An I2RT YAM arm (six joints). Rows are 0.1 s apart.
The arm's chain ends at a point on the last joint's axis. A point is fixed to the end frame.
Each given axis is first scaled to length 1.
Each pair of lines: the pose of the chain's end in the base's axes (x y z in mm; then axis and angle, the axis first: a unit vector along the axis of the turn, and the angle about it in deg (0 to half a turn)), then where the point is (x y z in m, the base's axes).
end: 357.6 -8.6 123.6 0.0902 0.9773 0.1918 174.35
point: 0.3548 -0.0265 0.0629
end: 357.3 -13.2 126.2 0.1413 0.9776 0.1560 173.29
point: 0.3519 -0.0347 0.0669
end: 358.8 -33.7 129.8 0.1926 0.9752 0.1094 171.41
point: 0.3510 -0.0596 0.0726
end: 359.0 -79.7 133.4 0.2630 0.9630 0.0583 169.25
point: 0.3471 -0.1094 0.0787
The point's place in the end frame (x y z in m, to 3 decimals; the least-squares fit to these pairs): 0.003 -0.040 0.049
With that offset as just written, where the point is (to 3 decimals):
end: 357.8 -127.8 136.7 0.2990 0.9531 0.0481 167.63
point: 0.345 -0.158 0.082
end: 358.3 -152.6 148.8 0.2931 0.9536 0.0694 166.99
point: 0.347 -0.181 0.093
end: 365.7 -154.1 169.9 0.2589 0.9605 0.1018 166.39
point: 0.358 -0.180 0.113
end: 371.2 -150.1 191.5 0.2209 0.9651 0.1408 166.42
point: 0.367 -0.173 0.132
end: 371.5 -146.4 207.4 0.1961 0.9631 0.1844 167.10
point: 0.370 -0.164 0.147
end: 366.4 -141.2 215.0 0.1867 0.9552 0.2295 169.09
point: 0.364 -0.154 0.153
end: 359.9 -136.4 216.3 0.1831 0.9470 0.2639 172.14
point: 0.356 -0.144 0.154
